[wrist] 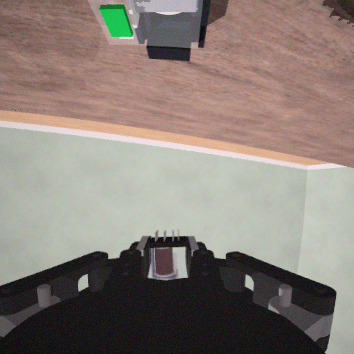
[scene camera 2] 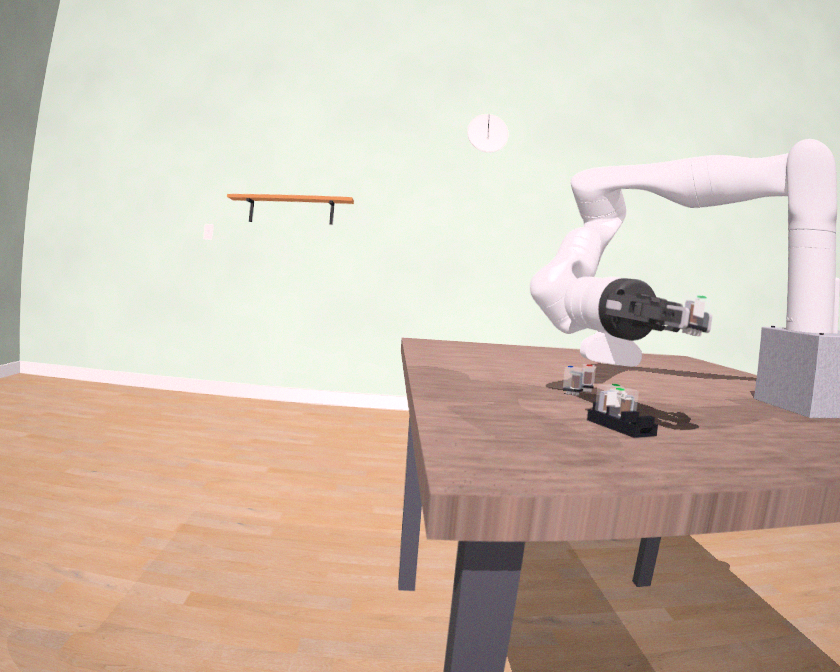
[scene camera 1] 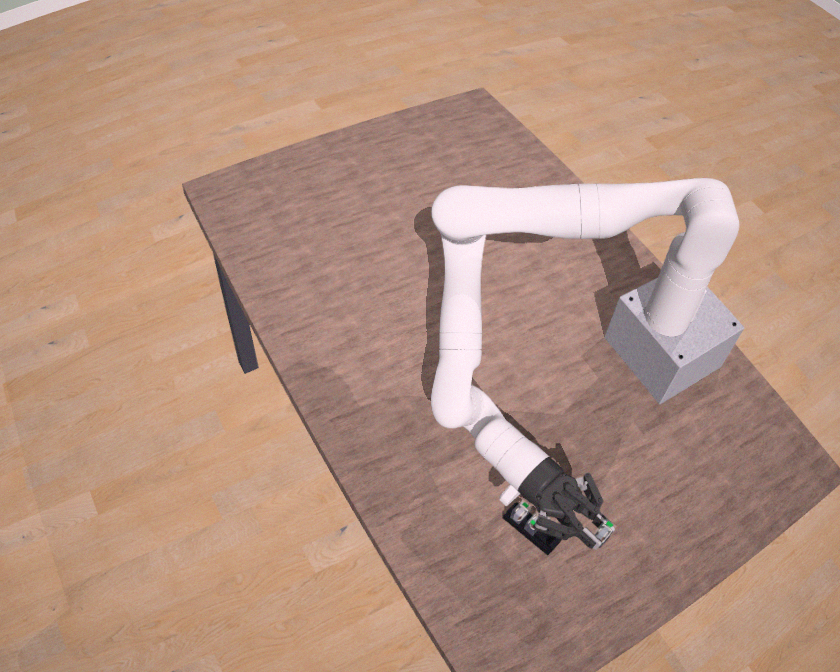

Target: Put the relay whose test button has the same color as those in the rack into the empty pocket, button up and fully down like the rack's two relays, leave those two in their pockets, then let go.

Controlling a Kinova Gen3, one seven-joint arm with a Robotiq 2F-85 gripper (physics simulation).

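Observation:
Scene camera 1: my gripper (scene camera 1: 605, 539). Wrist view: my gripper (wrist: 167, 247). Scene camera 2: my gripper (scene camera 2: 698, 320), clear-cased relay (scene camera 2: 699, 306).

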